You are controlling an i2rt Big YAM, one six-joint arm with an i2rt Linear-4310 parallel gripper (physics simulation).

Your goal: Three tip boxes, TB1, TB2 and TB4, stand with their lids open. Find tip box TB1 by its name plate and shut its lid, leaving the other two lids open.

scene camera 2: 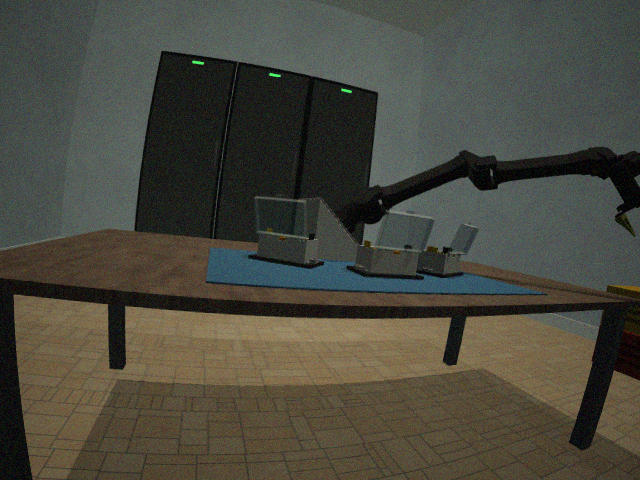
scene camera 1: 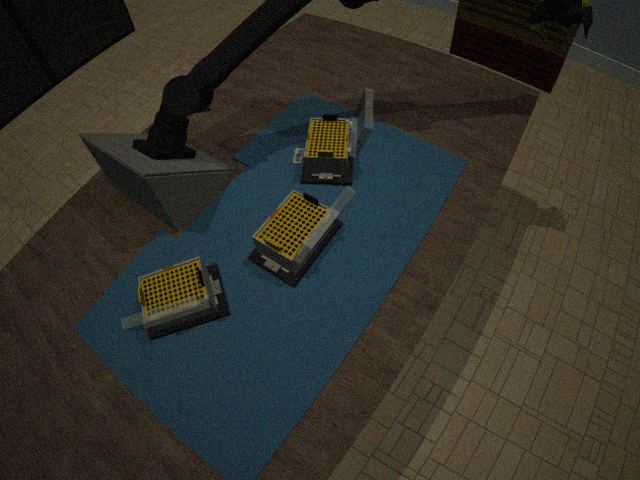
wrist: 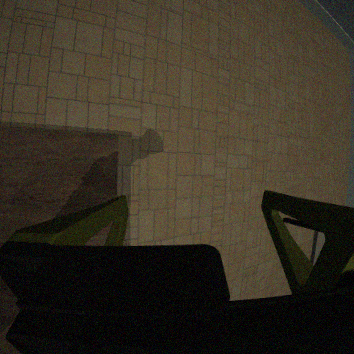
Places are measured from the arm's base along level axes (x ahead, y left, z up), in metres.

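Where they show: gripper, fingertip midpoint: (scene camera 1: 565, 39) (wrist: 195, 201); arm's base at its link origin: (scene camera 2: 335, 229) (scene camera 1: 163, 152).
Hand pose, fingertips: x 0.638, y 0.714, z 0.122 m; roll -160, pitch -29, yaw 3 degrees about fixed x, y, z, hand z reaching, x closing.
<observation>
Things, the pixels of their top centre, and the offset from my fingertips. "spot": a spot on its surface instead. Level surfaces: height alone.
- far end at its top centre: (scene camera 1: 325, 157) (scene camera 2: 431, 252) 0.343 m back, 0.548 m right, 0.147 m down
- left lid at a spot on its surface: (scene camera 2: 281, 217) spot: 0.342 m back, 0.959 m right, 0.101 m down
- middle lid at a spot on its surface: (scene camera 2: 405, 230) spot: 0.229 m back, 0.715 m right, 0.097 m down
- right lid at a spot on its surface: (scene camera 2: 464, 238) spot: 0.289 m back, 0.485 m right, 0.098 m down
- blue mat at its surface level: 0.206 m down
- brown table at its surface level: 0.209 m down
- small white card at a spot on its surface: (scene camera 1: 298, 155) spot: 0.430 m back, 0.527 m right, 0.204 m down
Three tip boxes with yellow tip racks stand on dark bases with their clear lids raised: one at the near left (scene camera 1: 173, 289) (scene camera 2: 286, 249), one in the middle (scene camera 1: 290, 226) (scene camera 2: 387, 260) and one at the far end (scene camera 1: 328, 138) (scene camera 2: 442, 262). Their lids show in scene camera 2 as the left lid (scene camera 2: 281, 217), the middle lid (scene camera 2: 405, 230) and the right lid (scene camera 2: 464, 238). Pale name plates sit on the bases, but I cannot read which box is TB1, TB2 or TB4. My gripper (wrist: 195, 201) is open and empty, high and far to the right of the boxes in scene camera 2.
The boxes stand on a blue mat (scene camera 1: 310, 330) (scene camera 2: 258, 273) on a brown table (scene camera 1: 62, 392) (scene camera 2: 155, 263). The grey wedge-shaped arm mount (scene camera 1: 180, 191) is beside the mat. A small white card (scene camera 1: 298, 155) lies by the far box. The wrist view shows floor and a table corner.
</observation>
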